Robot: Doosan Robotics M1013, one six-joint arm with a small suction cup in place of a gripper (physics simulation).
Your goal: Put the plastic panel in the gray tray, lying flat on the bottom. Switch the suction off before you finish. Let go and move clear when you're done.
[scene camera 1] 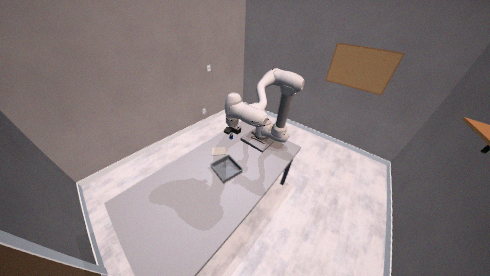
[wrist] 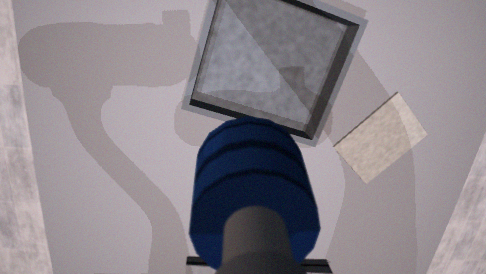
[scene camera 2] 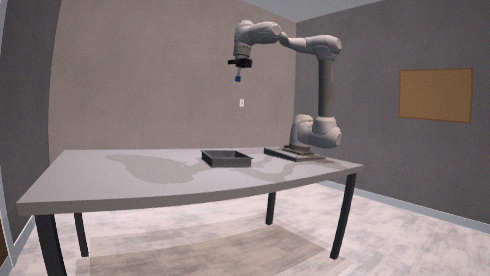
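Note:
The plastic panel is a flat cream rectangle lying on the table beside the gray tray. It does not show in scene camera 2. The gray tray is square, shallow and empty, with low dark walls. My gripper, a blue suction cup, points down and hangs high above the table, apart from both the panel and the tray. Nothing hangs from the cup, so it is open.
The gray table carries the arm's base plate, which lies behind the tray as seen in scene camera 1. Shadows of the arm fall across the table top. A corkboard hangs on the wall.

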